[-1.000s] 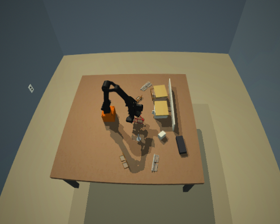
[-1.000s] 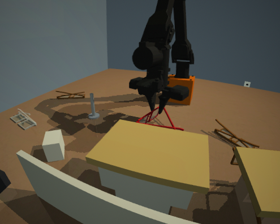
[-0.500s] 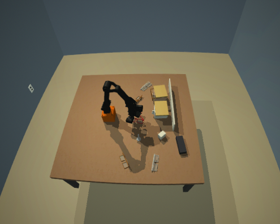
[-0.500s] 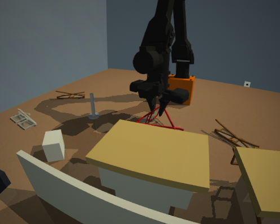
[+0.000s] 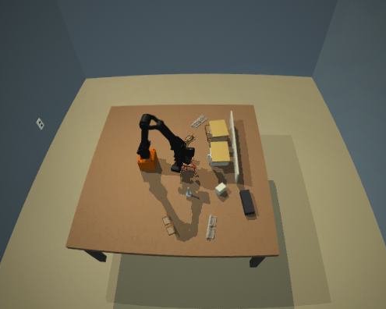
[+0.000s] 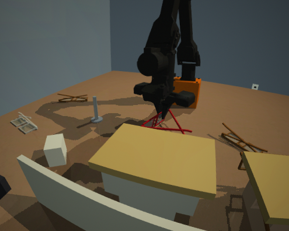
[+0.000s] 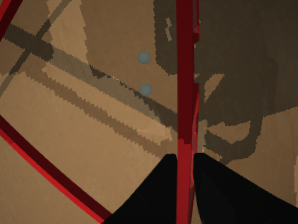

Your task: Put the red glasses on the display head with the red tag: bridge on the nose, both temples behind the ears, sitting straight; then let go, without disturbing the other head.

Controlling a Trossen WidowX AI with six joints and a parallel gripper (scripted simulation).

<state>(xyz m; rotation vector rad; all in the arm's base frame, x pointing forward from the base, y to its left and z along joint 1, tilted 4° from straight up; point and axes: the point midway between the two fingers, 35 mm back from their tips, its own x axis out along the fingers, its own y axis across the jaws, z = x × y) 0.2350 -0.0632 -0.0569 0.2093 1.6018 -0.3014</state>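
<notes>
The grey post lies 210 mm to the right of my gripper tip, 50 mm ahead of it and 10 mm above it. Also, from my gripper tip: white cube (260 mm ahead, 200 mm to the right, 10 mm above); then black box (420 mm ahead, 300 mm to the right); then tall white panel (400 mm ahead, 150 mm to the left, 40 mm above).
</notes>
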